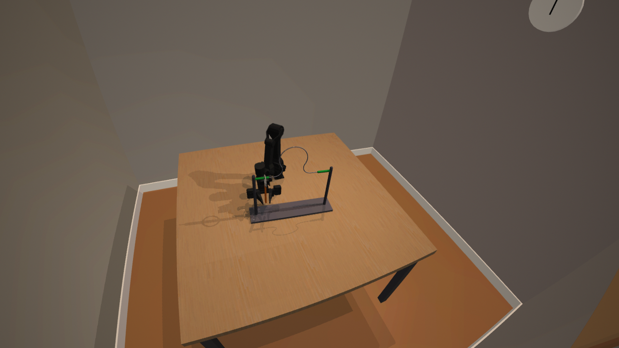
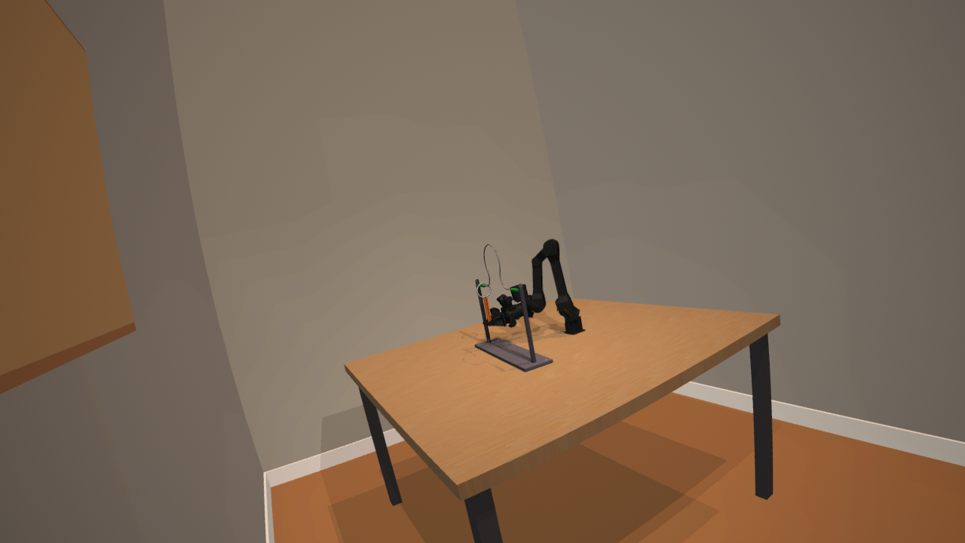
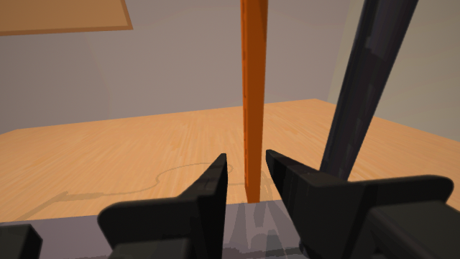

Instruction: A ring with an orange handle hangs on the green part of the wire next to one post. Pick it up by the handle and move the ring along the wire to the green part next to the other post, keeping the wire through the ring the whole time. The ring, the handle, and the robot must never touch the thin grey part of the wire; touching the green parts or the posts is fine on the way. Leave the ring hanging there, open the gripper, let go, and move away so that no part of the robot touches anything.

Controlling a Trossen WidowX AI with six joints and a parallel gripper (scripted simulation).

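My gripper tip is now 90 mm below the ring with orange handle and 20 mm past it.
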